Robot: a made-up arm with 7 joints.
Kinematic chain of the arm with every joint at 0, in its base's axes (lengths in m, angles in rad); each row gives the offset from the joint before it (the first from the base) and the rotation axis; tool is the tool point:
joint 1: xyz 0 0 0.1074 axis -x
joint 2: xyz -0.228 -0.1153 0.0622 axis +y
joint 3: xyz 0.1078 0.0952 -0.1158 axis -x
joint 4: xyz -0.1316 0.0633 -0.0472 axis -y
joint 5: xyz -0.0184 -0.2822 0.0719 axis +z
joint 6: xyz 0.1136 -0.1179 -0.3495 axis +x
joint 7: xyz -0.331 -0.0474 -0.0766 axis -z
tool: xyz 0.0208 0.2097 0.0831
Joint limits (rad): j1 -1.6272..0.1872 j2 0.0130..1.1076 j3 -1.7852..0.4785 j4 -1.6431..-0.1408 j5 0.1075..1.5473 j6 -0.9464..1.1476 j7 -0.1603..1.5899
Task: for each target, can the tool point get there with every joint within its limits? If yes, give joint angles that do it. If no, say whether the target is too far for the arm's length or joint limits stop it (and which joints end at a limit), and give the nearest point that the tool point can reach.
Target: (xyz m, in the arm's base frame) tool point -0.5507 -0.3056 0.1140
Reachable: yes | joints -0.6587 0.4250 0.1247 -1.3980 0.2797 -0.1778 0.2134
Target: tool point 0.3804 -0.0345 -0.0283
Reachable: no: joint limits stop it (at a limit: joint 1, joint 2, joint 3, joint 4, joint 5, joint 6, joint 7) | nearest point -0.1062 -0.2597 -0.1009 | short by 0.541 m
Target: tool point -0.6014 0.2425 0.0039
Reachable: yes | joints -0.8664 0.3624 -1.3588 -0.9060 0.5574 0.3932 0.7898
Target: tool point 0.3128 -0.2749 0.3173
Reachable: no: joint limits stop it (at a limit: joint 2, joint 3, joint 4, joint 6, joint 7) | nearest point -0.1048 -0.2777 0.3195 | short by 0.418 m
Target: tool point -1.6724 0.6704 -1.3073
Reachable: no: too far | nearest point -0.7523 0.2004 -0.3480 | short by 1.410 m
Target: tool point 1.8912 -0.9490 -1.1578
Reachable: no: too far | nearest point -0.1391 -0.3059 -0.3016 | short by 2.295 m
